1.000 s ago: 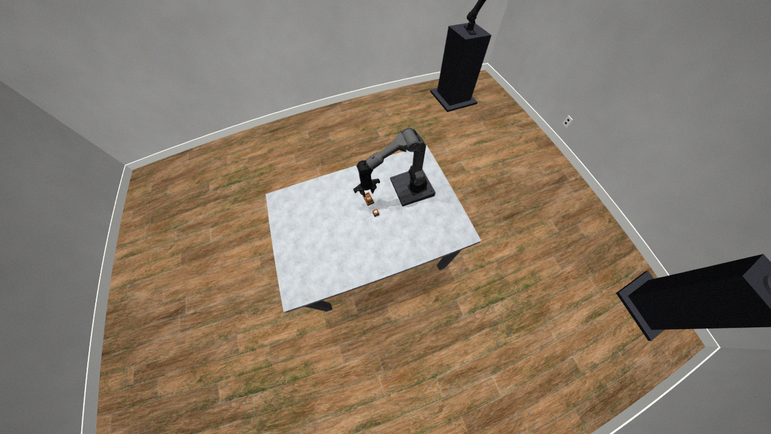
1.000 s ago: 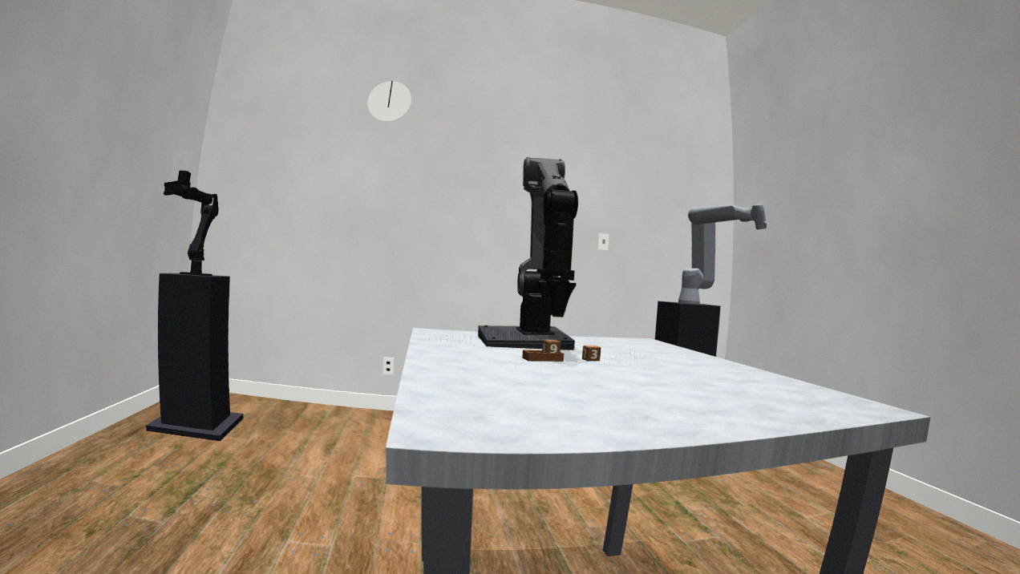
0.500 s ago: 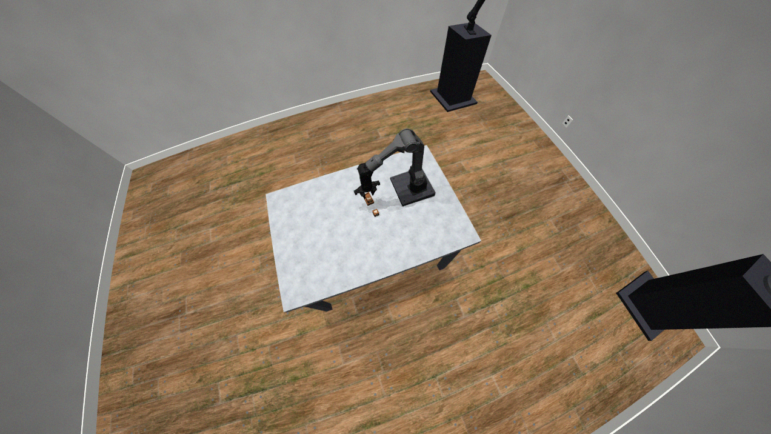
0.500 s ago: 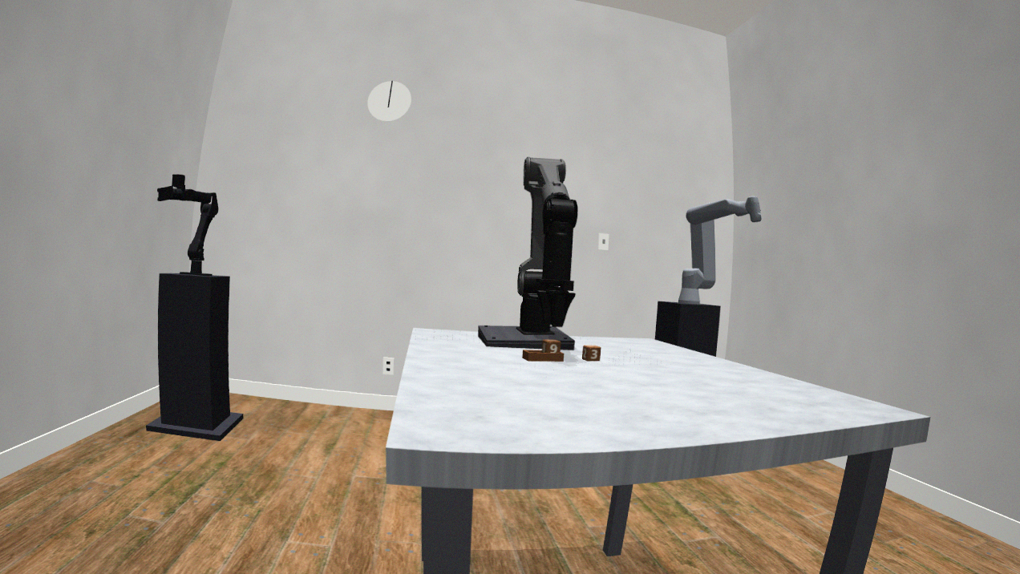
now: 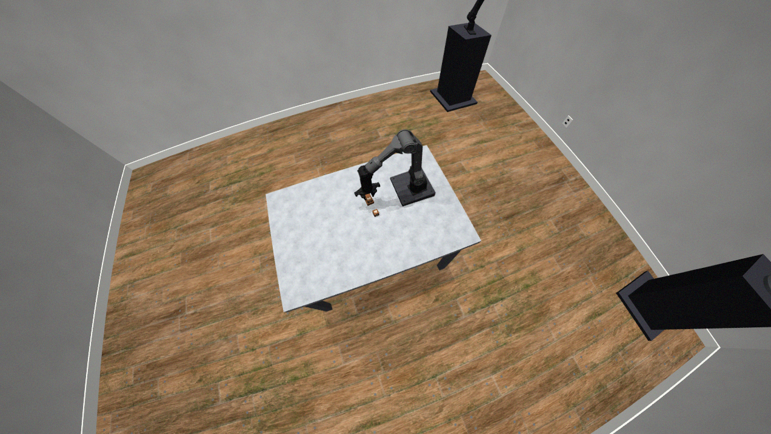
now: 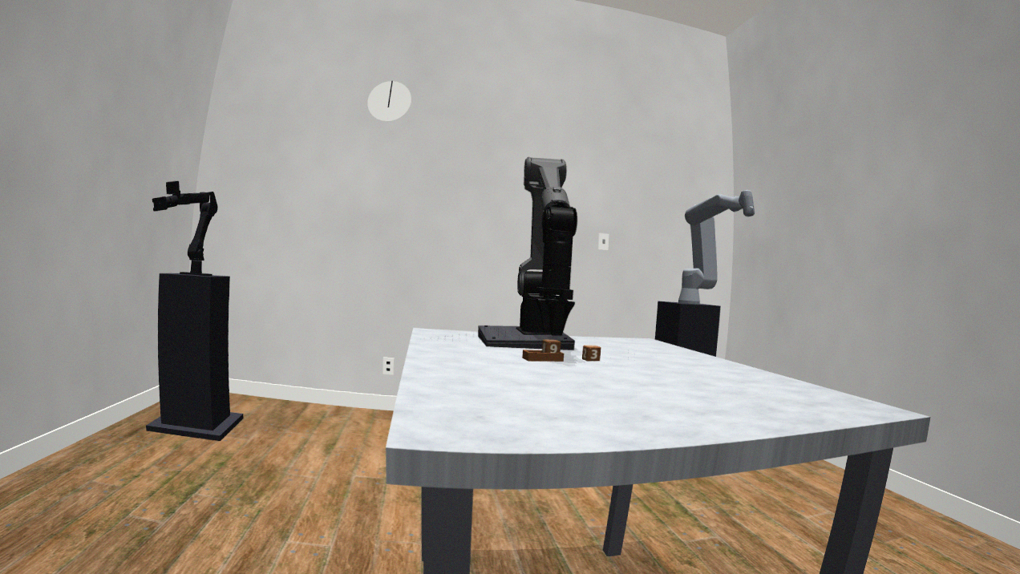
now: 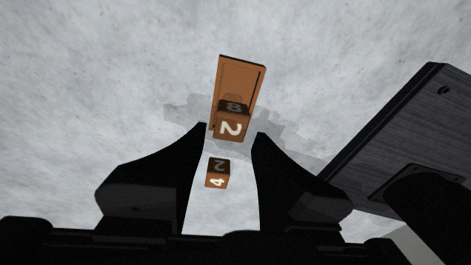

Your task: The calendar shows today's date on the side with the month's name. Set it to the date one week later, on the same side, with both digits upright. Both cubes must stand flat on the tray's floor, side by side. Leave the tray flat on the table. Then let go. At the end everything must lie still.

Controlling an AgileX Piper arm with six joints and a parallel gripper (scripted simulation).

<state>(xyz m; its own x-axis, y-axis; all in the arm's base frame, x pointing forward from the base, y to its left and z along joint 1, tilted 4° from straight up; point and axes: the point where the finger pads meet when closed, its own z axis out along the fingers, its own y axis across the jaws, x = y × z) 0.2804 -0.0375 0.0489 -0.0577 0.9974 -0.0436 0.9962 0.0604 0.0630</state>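
Right now the tray is 2 cm to the right of my hand and 5 cm below it. Also, from my hand: brown cube 1 cm behind, 9 cm to the left, 4 cm below.
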